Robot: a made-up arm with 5 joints.
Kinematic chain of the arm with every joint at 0, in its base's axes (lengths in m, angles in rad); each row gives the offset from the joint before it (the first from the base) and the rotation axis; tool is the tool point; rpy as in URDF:
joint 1: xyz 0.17 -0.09 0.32 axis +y
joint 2: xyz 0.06 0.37 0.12 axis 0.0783 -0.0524 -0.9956
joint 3: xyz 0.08 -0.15 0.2 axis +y
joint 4: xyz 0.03 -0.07 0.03 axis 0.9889 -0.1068 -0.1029
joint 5: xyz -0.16 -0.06 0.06 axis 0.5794 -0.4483 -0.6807
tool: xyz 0.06 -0.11 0.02 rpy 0 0 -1.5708
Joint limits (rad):
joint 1: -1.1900..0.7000
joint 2: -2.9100..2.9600
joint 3: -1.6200..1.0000
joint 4: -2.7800..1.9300
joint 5: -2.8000..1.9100
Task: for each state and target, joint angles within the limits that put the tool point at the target. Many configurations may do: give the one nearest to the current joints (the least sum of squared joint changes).
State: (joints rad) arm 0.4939 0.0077 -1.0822 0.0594 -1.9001
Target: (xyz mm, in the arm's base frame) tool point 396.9 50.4 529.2
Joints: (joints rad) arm 0.6168 0.1397 -1.2194 0.0718 -2.1499
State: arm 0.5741 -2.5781 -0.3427 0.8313 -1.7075
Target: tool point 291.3 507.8 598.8
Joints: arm 0.1968 -2.8304 -0.4380 0.9154 -2.3485
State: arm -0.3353 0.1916 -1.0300 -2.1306 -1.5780
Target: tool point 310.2 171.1 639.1
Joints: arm 0.1541 0.0719 -1.3727 -2.3340 -1.0849
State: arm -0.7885 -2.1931 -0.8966 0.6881 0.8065
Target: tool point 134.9 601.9 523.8
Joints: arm -1.1900 -2.5886 -0.9050 0.9216 0.8336
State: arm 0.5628 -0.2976 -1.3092 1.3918 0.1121
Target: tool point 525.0 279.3 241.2
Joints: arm 0.6668 -0.7823 -1.1847 1.8868 0.3928
